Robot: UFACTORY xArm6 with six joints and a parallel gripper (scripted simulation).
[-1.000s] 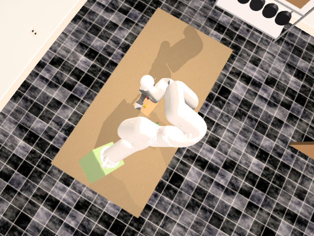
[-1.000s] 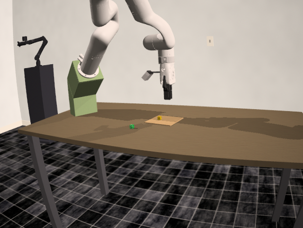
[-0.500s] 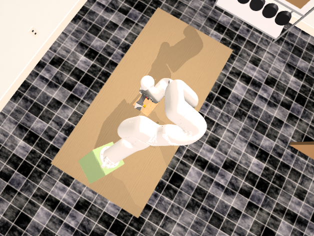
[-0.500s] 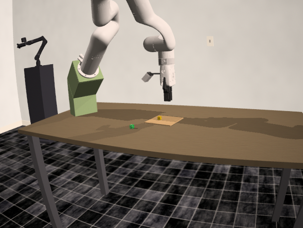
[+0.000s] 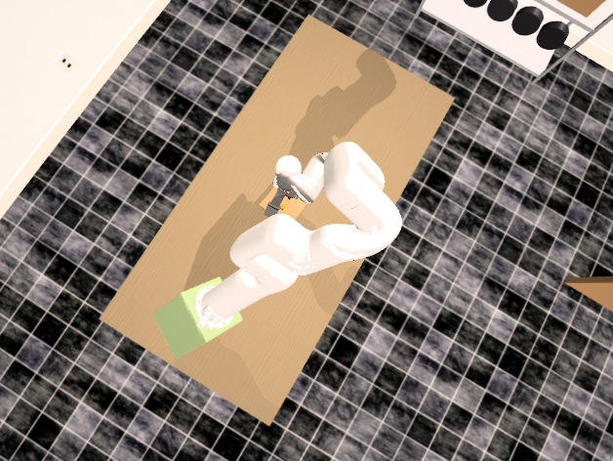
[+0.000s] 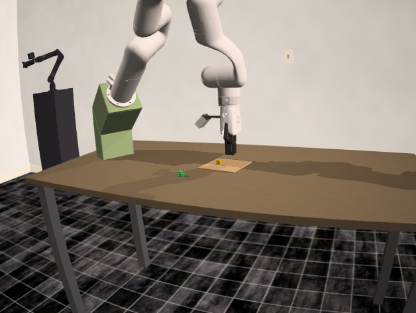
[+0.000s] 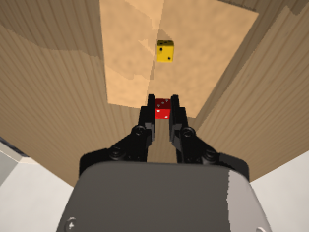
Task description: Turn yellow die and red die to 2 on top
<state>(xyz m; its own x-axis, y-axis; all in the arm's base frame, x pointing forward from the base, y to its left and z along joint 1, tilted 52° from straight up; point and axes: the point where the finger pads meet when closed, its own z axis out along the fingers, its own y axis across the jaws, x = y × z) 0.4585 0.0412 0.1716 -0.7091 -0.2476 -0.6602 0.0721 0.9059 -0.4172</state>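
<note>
Right now my hand is 6 cm above the tan mat and 2 cm past it. Round my hand: red die: 1 cm below; then green die: 14 cm behind, 13 cm to the right, 6 cm below; then yellow die: 5 cm below, 5 cm behind, 1 cm to the left.
</note>
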